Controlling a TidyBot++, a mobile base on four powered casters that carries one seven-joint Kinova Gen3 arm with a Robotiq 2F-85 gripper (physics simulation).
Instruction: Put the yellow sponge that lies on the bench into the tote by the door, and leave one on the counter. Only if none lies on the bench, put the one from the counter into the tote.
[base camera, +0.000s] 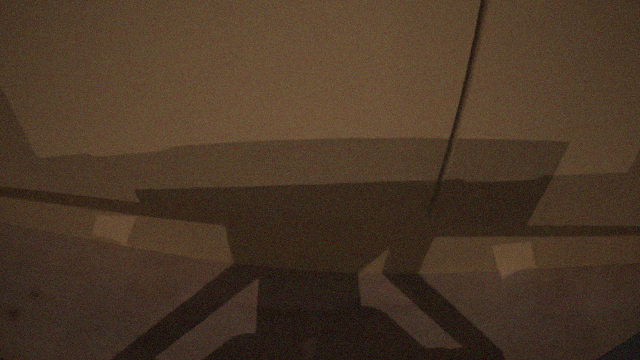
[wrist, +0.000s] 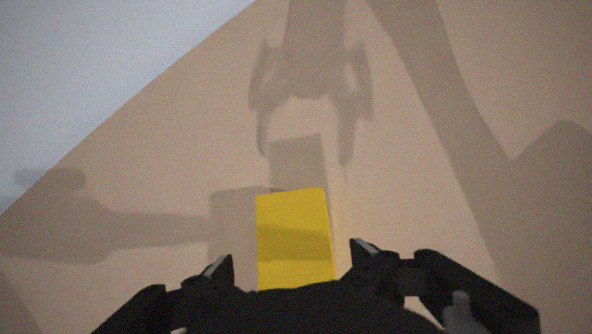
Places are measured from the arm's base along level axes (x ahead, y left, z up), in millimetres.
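Pixels of known places: gripper, between the fingertips: (wrist: 292, 260).
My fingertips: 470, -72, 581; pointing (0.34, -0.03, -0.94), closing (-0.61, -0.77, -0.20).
Observation:
Behind a point stands the place of what it marks, as x, y, z.
A yellow sponge (wrist: 294, 210) {499, -97, 559} lies on a flat tan surface (wrist: 410, 200) {429, -184, 514} in the wrist view, at the lower middle. A shadow band crosses it, and its near end is hidden behind the black gripper body. My gripper (wrist: 292, 260) {470, -72, 581} is open, with a fingertip to the left and one to the right of the sponge in the picture and a gap on each side. How high the fingertips are over the surface is hard to tell. Whether this surface is the bench or the counter cannot be told here. The tote does not show in either view.
The tan surface ends in a slanted edge at the upper left of the wrist view, with a blue-grey area beyond. Shadows of the arm and gripper fall on the surface. The base camera shows a large, dim brown panel (base camera: 300, 75) {275, 4, -138} close ahead, with a dark seam, above the floor (base camera: 75, 300) {264, 276, -396}.

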